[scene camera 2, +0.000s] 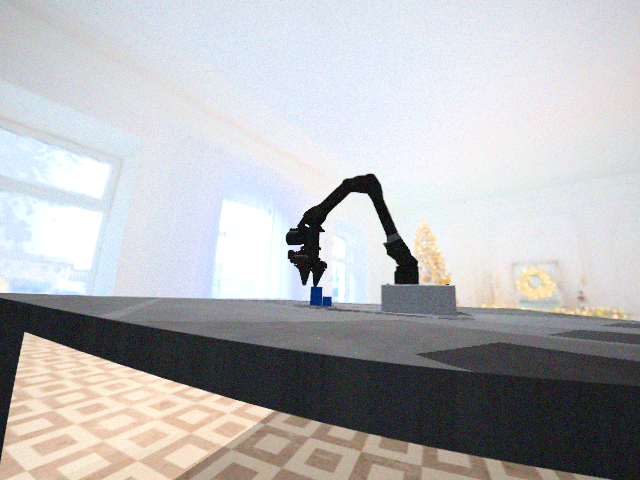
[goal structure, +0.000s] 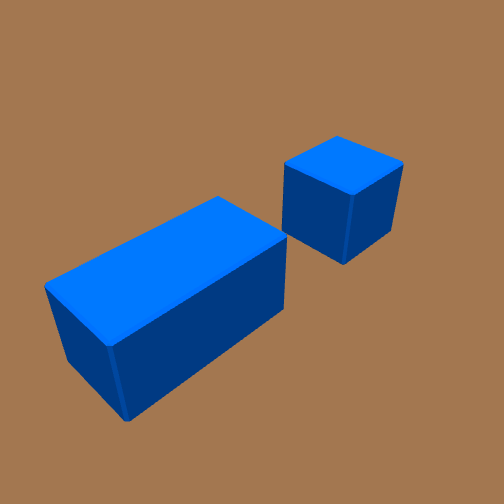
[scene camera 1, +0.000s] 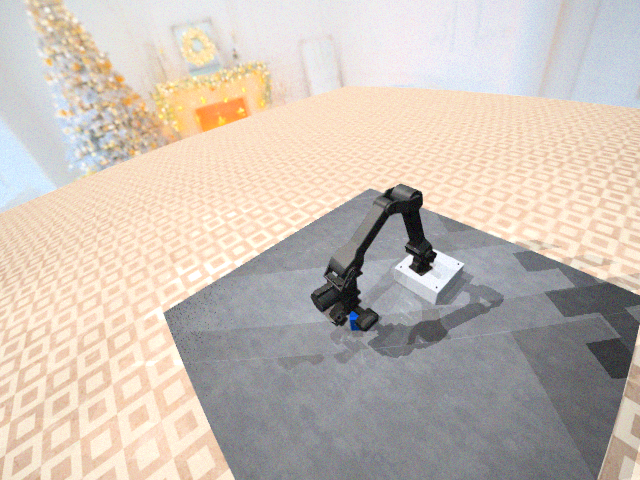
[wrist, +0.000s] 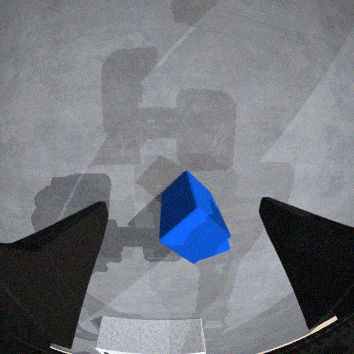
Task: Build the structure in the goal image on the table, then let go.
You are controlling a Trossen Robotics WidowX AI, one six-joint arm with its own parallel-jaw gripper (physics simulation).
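Frame: origin at the arm's base, x right, y ahead, z up, level; metres.
Where they show: gripper, between the fingertips: (scene camera 2: 309, 286) (scene camera 1: 351, 320) (wrist: 185, 208); arm's base, origin of its link: (scene camera 2: 407, 286) (scene camera 1: 420, 267).
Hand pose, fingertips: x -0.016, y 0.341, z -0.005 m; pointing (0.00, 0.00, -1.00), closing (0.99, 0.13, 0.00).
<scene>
Each offset is from my fingertips to the top centre of the thing. Level surfaces: height alone.
A tall blue block or stack {dx +0.010, dy -0.023, dz -0.001 m} (scene camera 1: 354, 321) (scene camera 2: 315, 296) (wrist: 192, 237) stands upright on the grey table {dz -0.067 m} (scene camera 1: 403, 413) (scene camera 2: 248, 330). In the scene camera 2 view a lower blue block {dx +0.033, dy -0.054, dz -0.034 m} (scene camera 2: 327, 301) sits close against its right side. In the wrist view the tall one's top hides most of the lower one, and whether the tall one is one piece or two stacked cubes I cannot tell. My gripper (scene camera 1: 353, 321) (scene camera 2: 309, 284) (wrist: 185, 208) is open and empty, pointing down. Its fingertips are just above the tall blue piece, one on each side of it in the wrist view.
The white base box (scene camera 1: 418, 286) (scene camera 2: 418, 299) (wrist: 150, 332) of my arm stands on the table, to the right of the blue pieces in both scene views. The arm arches from it over to them. Shadows of the arm lie on the table.
</scene>
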